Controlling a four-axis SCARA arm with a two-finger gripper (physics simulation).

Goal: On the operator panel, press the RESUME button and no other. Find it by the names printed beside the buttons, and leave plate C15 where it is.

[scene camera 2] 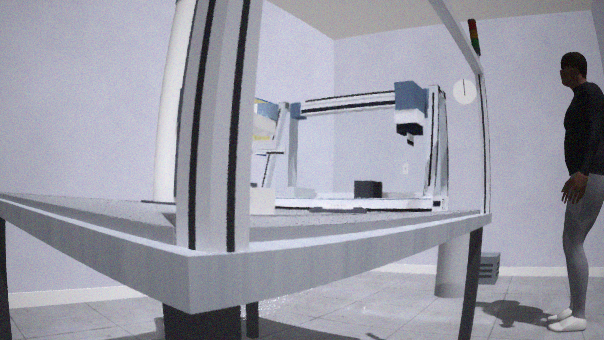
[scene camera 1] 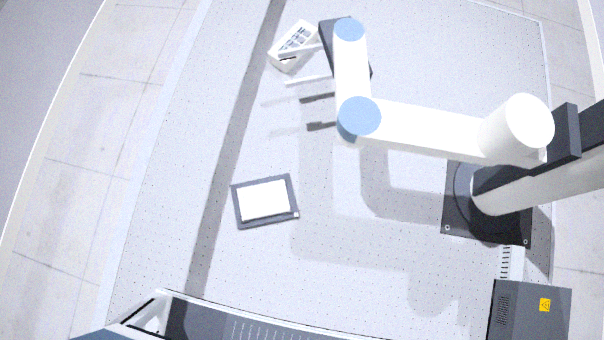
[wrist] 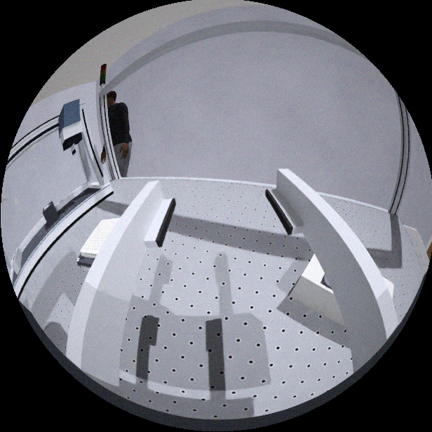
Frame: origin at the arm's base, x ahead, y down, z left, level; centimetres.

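Where they show: gripper, between the fingertips: (scene camera 2: 281,147) (scene camera 1: 281,69); arm's base, origin of its link: (scene camera 1: 488,191).
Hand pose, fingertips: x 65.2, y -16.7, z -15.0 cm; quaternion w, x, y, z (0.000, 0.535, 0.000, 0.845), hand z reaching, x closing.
Observation:
Each offset is from my fingertips to the top centre of the thing. "pt": to the spot under its first point.
The operator panel @[dx +1.0, dy +9.8, dz -17.3 cm] (scene camera 1: 300,37) (scene camera 2: 262,200) (wrist: 317,292) is a white box near the top of scene camera 1. One finger crosses it in that view, and the right finger covers much of it in the wrist view. Its printed names cannot be read; RESUME cannot be picked out. My gripper (scene camera 1: 283,68) (wrist: 219,185) is shut and empty, its fingers at their closed stance with a gap between them. One fingertip overlaps the panel's lower end; contact cannot be told. The white plate @[dx -1.6, dy +12.8, dz +30.9 cm] (scene camera 1: 263,200) (wrist: 100,237) lies in a dark frame; no C15 mark is readable.
A dark grey box with a yellow warning label @[pt dx -73.1, dy +3.9, dz +46.8 cm] (scene camera 1: 530,310) stands at the lower right. The arm's base plate (scene camera 1: 452,220) is right of centre. A gantry @[pt dx +11.0, dy -24.8, dz +61.5 cm] (scene camera 2: 410,102) stands beyond the plate. A person (scene camera 2: 582,130) (wrist: 119,125) stands past the table.

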